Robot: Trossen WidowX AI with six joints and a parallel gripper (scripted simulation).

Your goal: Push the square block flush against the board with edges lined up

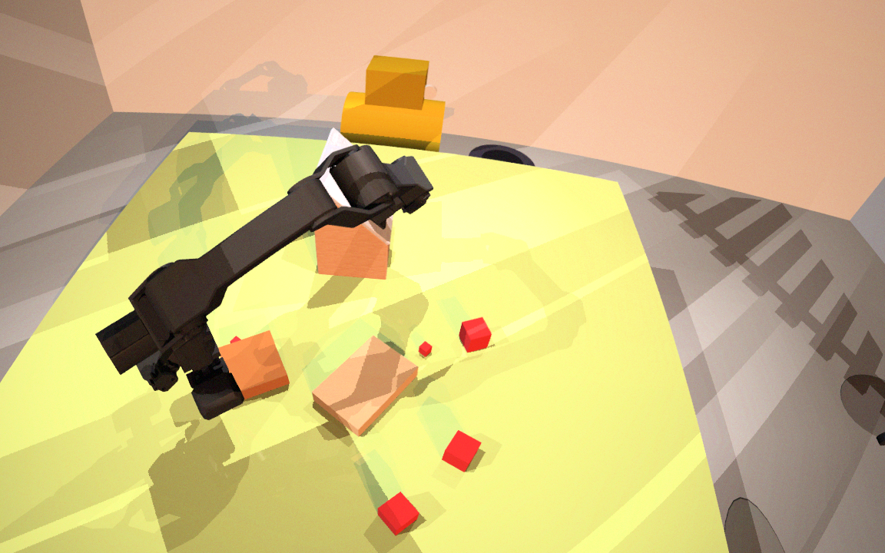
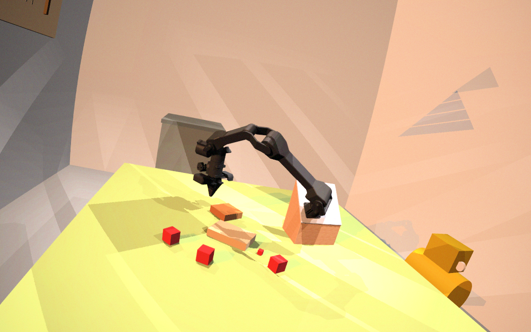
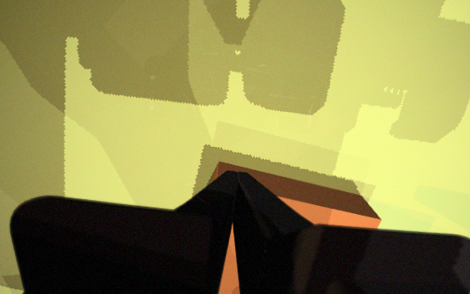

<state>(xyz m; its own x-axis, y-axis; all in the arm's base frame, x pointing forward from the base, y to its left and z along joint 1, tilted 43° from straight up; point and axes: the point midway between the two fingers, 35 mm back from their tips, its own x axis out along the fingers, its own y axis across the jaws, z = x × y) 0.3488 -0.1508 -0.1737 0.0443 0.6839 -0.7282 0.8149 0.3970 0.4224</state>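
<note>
My gripper tip is 7 cm past the square block, 4 cm to the right of it and 5 cm above it. From my gripper tip the other things lie so: board 5 cm behind, 23 cm to the left, 5 cm below.
</note>
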